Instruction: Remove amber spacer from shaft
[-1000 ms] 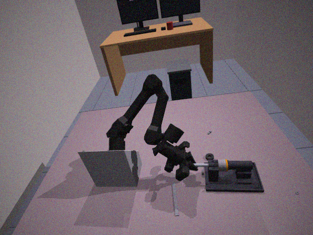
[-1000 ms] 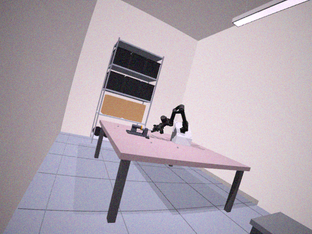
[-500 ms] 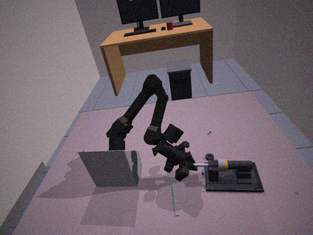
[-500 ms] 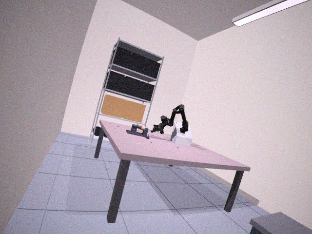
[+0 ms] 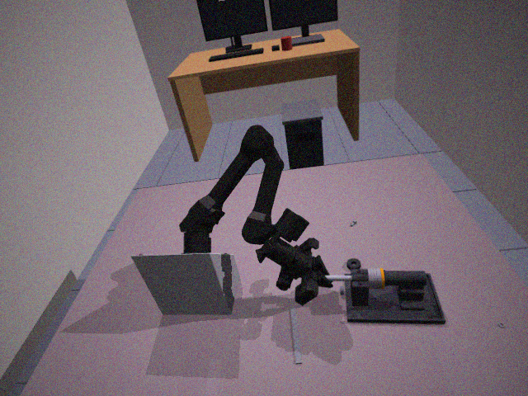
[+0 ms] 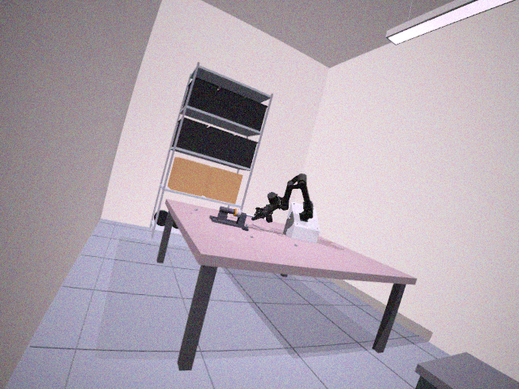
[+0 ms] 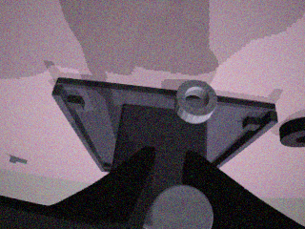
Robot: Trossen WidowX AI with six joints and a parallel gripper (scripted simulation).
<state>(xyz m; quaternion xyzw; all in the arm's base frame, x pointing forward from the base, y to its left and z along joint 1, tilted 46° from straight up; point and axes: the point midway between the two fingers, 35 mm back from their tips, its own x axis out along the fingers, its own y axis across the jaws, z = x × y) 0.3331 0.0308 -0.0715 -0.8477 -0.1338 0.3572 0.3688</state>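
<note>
Now: gripper tip 60 mm short of the pale shaft and 20 mm below it. Also, from my gripper tip: black ring knob 110 mm to the left, 70 mm ahead, 50 mm below; then thin grey strip 110 mm to the right, 100 mm behind, 50 mm below; then amber spacer 120 mm ahead, 20 mm above.
</note>
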